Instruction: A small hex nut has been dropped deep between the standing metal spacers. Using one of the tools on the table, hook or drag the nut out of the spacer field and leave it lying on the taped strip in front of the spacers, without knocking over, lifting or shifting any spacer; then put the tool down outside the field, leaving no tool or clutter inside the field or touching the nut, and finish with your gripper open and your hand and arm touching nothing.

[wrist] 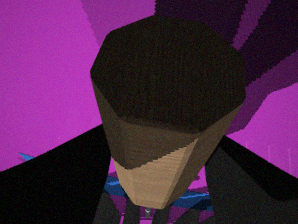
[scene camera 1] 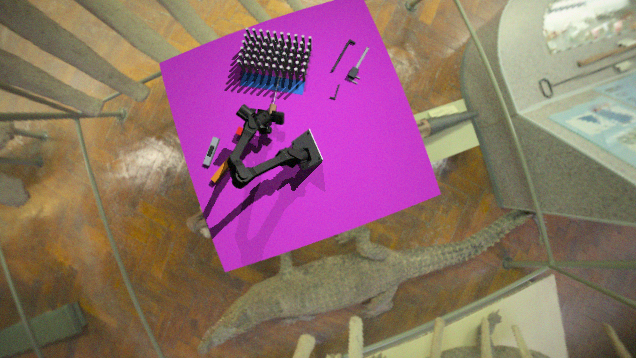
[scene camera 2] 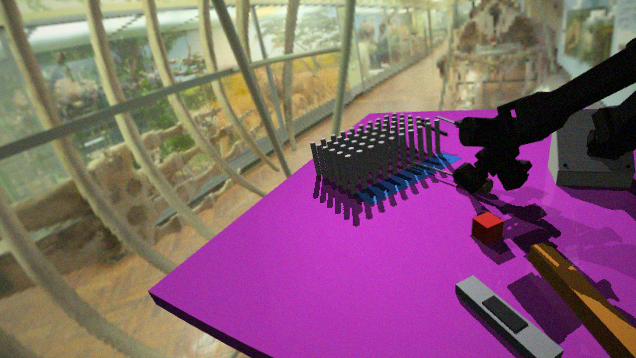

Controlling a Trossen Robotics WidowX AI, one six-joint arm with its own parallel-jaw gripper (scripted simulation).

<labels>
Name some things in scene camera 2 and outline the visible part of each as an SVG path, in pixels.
My gripper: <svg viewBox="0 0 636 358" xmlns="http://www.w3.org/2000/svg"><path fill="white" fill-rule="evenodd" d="M452 173L452 177L466 191L472 194L488 182L486 180L489 176L488 173L493 177L497 174L504 189L509 191L520 188L528 180L528 171L532 168L532 163L515 159L519 155L519 148L514 153L508 154L496 147L483 147L475 155L478 159L474 163L475 167L470 163L464 163Z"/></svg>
A red cube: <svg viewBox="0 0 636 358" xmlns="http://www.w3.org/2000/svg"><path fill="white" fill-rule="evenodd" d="M490 212L473 218L471 235L484 245L502 238L504 221Z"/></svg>
</labels>
